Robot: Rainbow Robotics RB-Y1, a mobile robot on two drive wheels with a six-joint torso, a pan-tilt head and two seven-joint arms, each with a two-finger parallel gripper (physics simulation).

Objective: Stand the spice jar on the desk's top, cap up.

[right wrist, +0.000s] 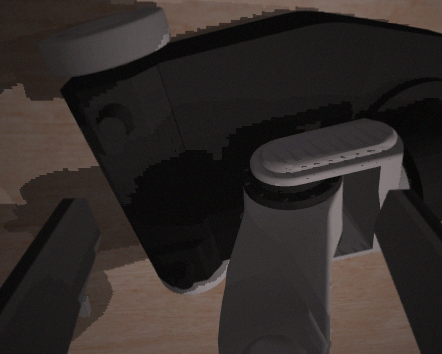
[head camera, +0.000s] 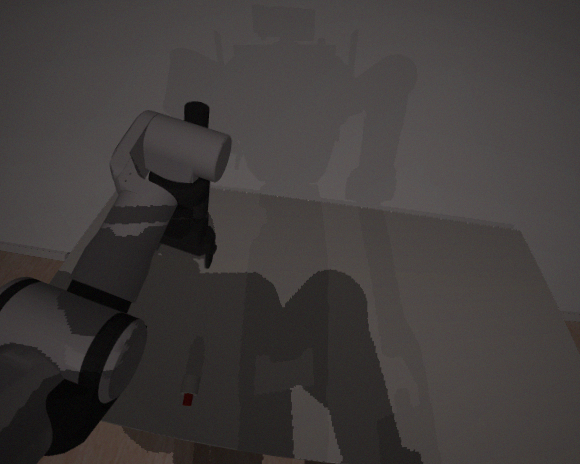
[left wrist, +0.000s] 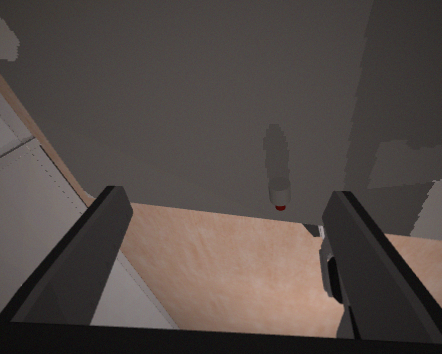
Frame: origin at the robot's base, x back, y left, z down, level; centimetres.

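Seen in the pictures: left gripper, fingertip midpoint: (head camera: 182,255) (left wrist: 225,201); right gripper, fingertip midpoint: (right wrist: 235,212).
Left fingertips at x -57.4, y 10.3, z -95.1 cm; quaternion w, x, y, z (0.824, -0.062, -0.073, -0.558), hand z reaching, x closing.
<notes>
A point is followed by its place in that frame.
The spice jar (head camera: 190,384) {x -37.8, y 12.2, z -75.7 cm} (left wrist: 279,193) {x -39.3, y 12.3, z -75.8 cm}, a small grey cylinder with a narrower red cap (head camera: 187,399) {x -35.0, y 13.0, z -74.8 cm} (left wrist: 280,207) {x -34.9, y 13.1, z -74.9 cm}, is near the desk's front edge. It appears to stand upside down, cap at the bottom, with a long shadow behind it. The desk (head camera: 475,300) {x -48.0, y -67.0, z -72.1 cm} (left wrist: 175,100) {x -57.9, y 24.2, z -72.1 cm} has a grey top. My left gripper (head camera: 208,261) (left wrist: 225,201) {x -57.4, y 10.3, z -95.1 cm} is open and empty, above the desk and farther back than the jar. My right gripper (right wrist: 235,212) {x 14.4, y -26.4, z -56.7 cm} is open and empty, away from the desk top; the jar does not show in its view.
A wall (head camera: 465,100) {x -87.5, y -64.9, z -113.6 cm} rises behind the desk. Wooden floor (left wrist: 225,265) {x 123.4, y 105.5, z -0.1 cm} (right wrist: 160,320) {x -23.0, y 66.6, z -0.1 cm} shows below the front edge. White panels (left wrist: 35,200) {x -15.8, y 201.1, z -28.5 cm} stand at the left in the left wrist view. The robot's dark base (right wrist: 200,100) {x 12.2, y -15.6, z -17.0 cm} and a light grey body link (right wrist: 285,250) {x 18.4, y -5.1, z -41.1 cm} lie beyond my right fingers.
</notes>
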